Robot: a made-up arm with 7 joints.
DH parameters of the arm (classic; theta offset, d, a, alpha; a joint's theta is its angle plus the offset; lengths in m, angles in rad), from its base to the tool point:
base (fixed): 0 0 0 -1.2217
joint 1: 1.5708 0 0 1.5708
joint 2: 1.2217 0 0 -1.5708
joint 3: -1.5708 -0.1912 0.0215 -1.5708
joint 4: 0 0 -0.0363 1.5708
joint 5: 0 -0.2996 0 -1.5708
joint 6: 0 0 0 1.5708
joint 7: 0 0 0 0
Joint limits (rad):
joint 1: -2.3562..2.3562
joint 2: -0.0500..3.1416
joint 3: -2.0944..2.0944
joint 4: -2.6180..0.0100
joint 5: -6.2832..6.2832
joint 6: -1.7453..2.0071
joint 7: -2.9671..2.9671
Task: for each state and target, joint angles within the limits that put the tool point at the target. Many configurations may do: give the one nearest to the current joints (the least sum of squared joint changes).
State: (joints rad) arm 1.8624 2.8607 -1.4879 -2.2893 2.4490 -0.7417 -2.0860
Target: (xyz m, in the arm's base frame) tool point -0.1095 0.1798 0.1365
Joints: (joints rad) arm 1.9551 2.9798 -1.6540 -2.3989 2.4490 -0.7417 -2.0860
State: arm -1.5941 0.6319 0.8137 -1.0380 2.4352 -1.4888 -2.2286
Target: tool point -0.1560 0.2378 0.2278
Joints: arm -1.9122 1.2389 0.9888 -1.7630 2.4352 -1.4888 -2.2286
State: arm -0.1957 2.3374 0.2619 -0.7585 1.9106 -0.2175 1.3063
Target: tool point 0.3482 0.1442 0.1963
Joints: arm 0.2886 2.5234 0.2431 -1.3345 1.9106 -0.2175 1.3063
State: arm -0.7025 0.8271 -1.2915 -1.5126 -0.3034 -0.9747 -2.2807
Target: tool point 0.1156 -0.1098 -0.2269
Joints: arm -0.5173 1.1048 -1.5215 -2.2599 -0.3034 -0.9747 -2.2807
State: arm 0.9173 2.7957 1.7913 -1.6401 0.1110 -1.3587 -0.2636
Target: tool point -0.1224 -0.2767 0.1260
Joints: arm 0.1628 3.1412 2.0944 -1.9823 0.1110 -1.3587 -0.2636
